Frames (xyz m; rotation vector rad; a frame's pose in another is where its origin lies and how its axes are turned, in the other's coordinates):
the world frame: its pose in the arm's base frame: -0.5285 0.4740 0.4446 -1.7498 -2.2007 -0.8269
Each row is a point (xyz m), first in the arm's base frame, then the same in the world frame.
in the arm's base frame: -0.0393 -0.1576 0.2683
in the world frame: -0.7427 0.3241 -0.1129
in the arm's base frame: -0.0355 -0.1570 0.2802
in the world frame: -0.7374 0.3312 -0.1217
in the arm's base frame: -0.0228 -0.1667 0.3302
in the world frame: -0.7243 0.3566 -0.1658
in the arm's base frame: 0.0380 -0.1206 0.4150
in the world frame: -0.6612 0.4454 -0.1995
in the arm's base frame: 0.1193 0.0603 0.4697
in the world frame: -0.5068 0.5632 -0.1317
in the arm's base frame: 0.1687 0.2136 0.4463
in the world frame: -0.4049 0.6242 -0.0204
